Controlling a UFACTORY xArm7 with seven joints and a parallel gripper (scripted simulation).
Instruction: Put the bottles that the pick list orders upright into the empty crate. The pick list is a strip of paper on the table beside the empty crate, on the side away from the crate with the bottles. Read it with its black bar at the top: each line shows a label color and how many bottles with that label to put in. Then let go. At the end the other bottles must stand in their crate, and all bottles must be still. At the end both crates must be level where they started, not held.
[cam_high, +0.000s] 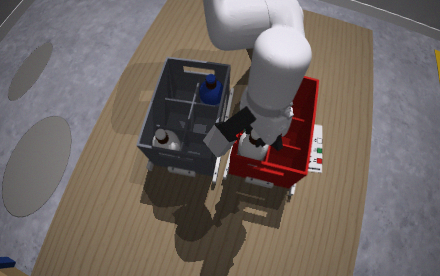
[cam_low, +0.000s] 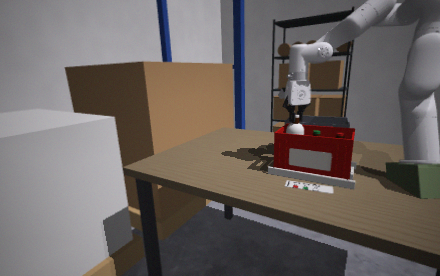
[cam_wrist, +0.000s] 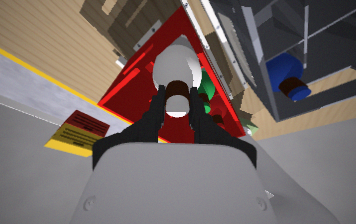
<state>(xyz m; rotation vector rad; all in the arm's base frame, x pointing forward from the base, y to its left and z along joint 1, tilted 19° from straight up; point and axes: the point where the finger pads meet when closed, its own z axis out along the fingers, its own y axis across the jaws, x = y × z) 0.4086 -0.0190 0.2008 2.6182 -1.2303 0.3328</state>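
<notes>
The green bottle lies 13 cm below my hand, 8 cm behind it and 2 cm to the left of it. Also, from my hand: red-label bottle (17 cm behind, 13 cm below, 3 cm to the left); then red crate (14 cm below, 8 cm behind, 6 cm to the left); then grey crate (18 cm to the right, 14 cm below, 9 cm behind).
</notes>
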